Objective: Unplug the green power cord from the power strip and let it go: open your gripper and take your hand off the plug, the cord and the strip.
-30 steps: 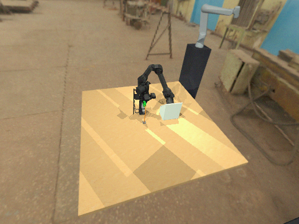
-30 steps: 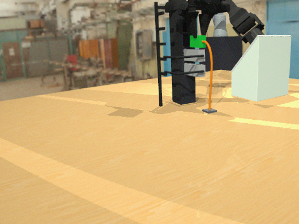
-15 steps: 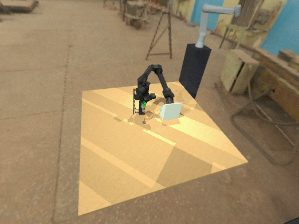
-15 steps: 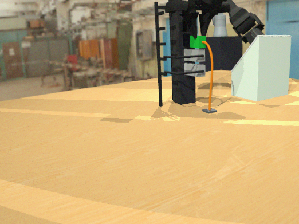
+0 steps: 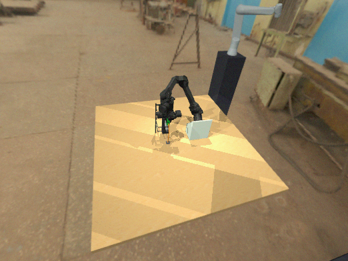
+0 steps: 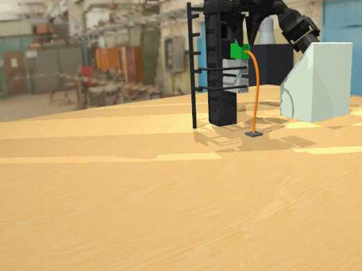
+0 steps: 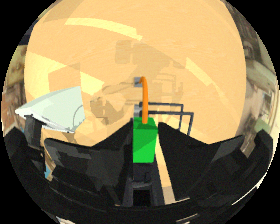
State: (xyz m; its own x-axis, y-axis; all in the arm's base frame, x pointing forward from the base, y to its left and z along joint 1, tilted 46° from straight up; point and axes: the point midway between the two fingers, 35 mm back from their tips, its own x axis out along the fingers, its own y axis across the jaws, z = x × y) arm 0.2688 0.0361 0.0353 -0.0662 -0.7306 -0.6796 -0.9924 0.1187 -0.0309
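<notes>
Right now my gripper tip is 4 cm to the left of the green plug. From my gripper tip the other things lie so: grey foot (2 cm to the left, 20 cm below).
</notes>
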